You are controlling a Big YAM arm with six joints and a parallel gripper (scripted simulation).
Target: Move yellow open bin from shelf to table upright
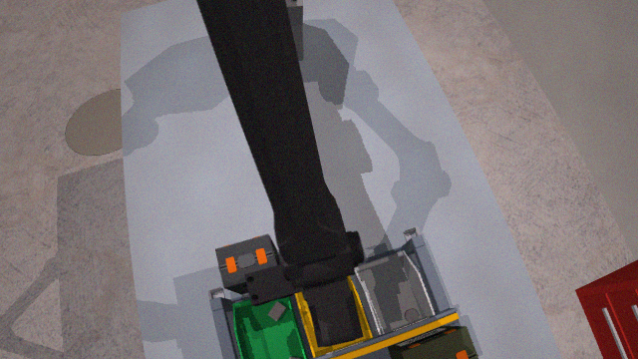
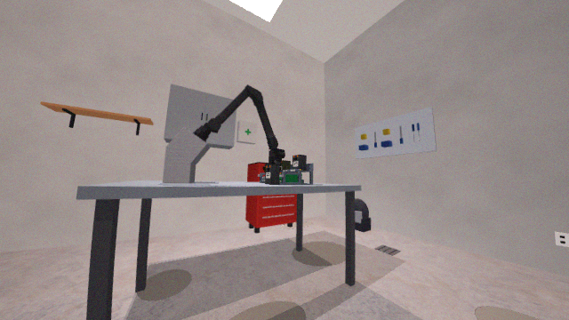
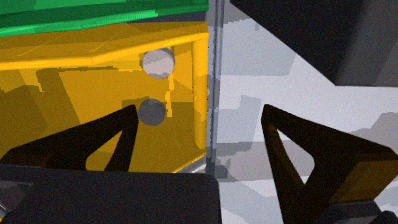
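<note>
Right now the yellow bin is 8 cm ahead of my hand, 2 cm below it and 1 cm to the right of it. Round my hand: green bin: 12 cm to the right, 6 cm ahead, 2 cm below; grey bin: 10 cm to the left, 10 cm ahead, 2 cm below.
</note>
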